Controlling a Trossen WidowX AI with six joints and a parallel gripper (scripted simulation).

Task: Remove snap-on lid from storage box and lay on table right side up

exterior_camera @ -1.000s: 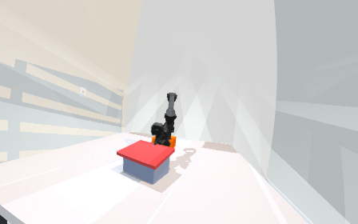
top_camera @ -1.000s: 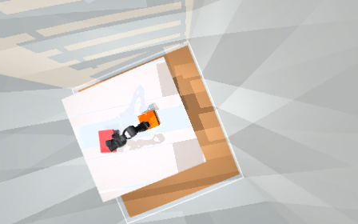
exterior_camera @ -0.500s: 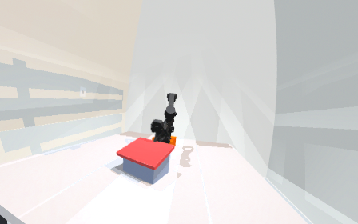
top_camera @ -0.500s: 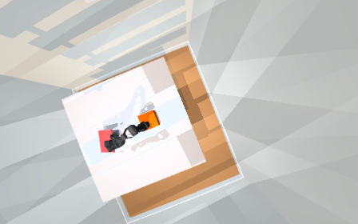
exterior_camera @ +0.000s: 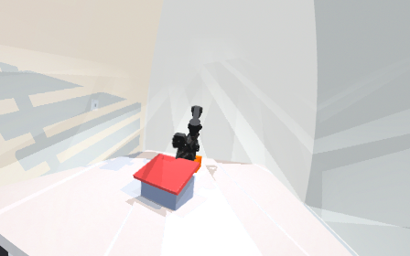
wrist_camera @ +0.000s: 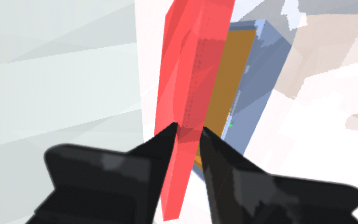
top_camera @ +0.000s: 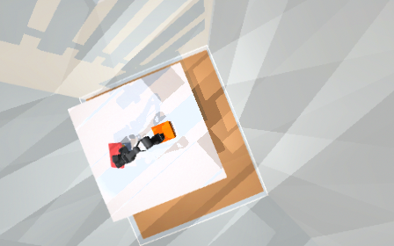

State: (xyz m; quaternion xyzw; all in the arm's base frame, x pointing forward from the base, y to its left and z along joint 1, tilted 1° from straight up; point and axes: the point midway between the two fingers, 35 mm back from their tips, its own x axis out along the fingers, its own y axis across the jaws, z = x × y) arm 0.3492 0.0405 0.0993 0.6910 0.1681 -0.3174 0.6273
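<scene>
The red lid lies 7 cm ahead of my gripper tip, 1 cm to the right of it and 3 cm below it. From my gripper tip the other things lie so: storage box 6 cm ahead, 1 cm to the right, 11 cm below.
</scene>
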